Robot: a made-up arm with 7 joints.
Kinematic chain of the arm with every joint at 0, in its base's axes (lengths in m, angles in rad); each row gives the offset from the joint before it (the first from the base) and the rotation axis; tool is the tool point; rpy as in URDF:
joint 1: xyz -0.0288 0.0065 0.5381 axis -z
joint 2: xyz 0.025 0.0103 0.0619 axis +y
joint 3: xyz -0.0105 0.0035 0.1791 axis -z
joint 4: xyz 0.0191 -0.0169 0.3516 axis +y
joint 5: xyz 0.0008 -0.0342 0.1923 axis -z
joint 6: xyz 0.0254 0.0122 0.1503 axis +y
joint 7: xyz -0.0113 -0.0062 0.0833 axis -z
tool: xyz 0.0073 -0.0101 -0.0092 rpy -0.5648 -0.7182 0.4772
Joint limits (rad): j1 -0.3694..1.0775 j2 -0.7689..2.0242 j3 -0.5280..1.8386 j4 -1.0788..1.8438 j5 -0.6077..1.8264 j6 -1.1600..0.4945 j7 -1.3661..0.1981
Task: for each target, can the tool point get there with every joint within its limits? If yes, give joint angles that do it. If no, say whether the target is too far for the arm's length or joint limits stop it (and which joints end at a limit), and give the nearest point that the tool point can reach.
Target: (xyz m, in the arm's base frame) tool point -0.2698 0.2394 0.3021
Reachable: no: joint limits stop it (at a limit: joint 1, joint 2, joint 3, joint 4, joint 6) | nearest point 0.0903 0.2503 0.1286 | short by 0.400 m
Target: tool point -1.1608 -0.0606 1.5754
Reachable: no: too far | nearest point -0.7313 -0.0351 1.2133 | short by 0.562 m
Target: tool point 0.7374 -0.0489 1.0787
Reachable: yes | joints -0.1156 0.6821 0.2699 0.6945 0.7083 0.2105 -0.2040
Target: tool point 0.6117 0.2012 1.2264
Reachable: yes | joints -0.0982 0.9047 1.0394 -0.4659 1.5842 -0.8874 -1.1473
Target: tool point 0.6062 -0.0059 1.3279
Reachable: yes | joints -0.0500 0.7521 1.1297 -0.0057 0.7993 -0.0824 -0.7639
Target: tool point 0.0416 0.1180 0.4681
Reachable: no: joint limits stop it (at a limit: joint 1, joint 3, joint 4, joint 6) | nearest point 0.1771 0.2741 0.1702 | short by 0.363 m
